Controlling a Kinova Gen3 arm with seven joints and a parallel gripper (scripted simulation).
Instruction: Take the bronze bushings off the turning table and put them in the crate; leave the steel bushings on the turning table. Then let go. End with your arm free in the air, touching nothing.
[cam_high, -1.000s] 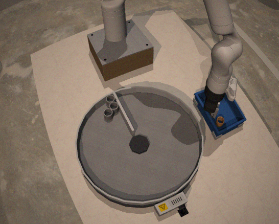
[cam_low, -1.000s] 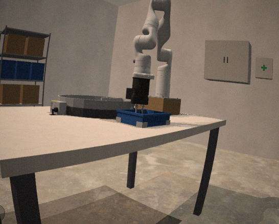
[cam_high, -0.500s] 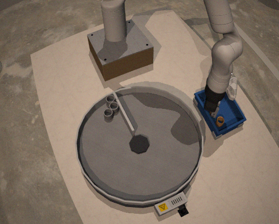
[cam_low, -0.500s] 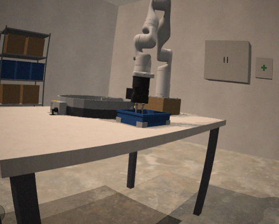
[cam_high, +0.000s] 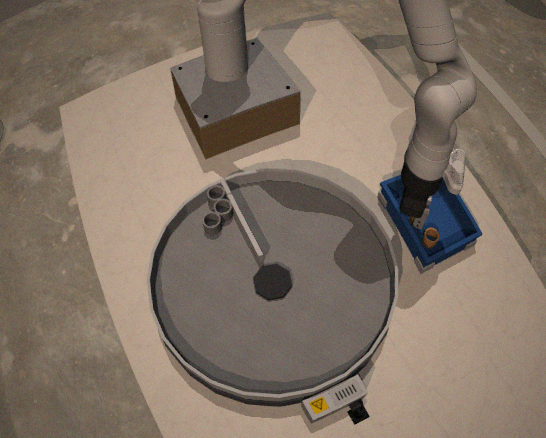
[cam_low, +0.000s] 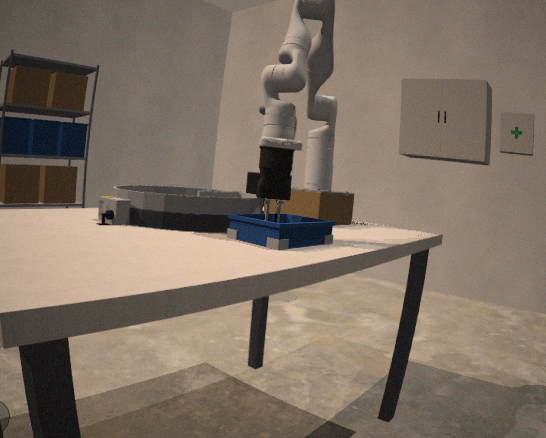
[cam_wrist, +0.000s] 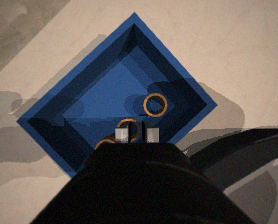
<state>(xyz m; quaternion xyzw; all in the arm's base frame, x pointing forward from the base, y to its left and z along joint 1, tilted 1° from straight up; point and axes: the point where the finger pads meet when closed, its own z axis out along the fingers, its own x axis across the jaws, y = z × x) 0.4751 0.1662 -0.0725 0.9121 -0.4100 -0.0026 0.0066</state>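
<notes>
The blue crate lies 3 cm to the left of my hand and 2 cm below it. From my hand the other things lie so: round grey turning table 2 cm behind, 31 cm to the right, 1 cm above.
</notes>
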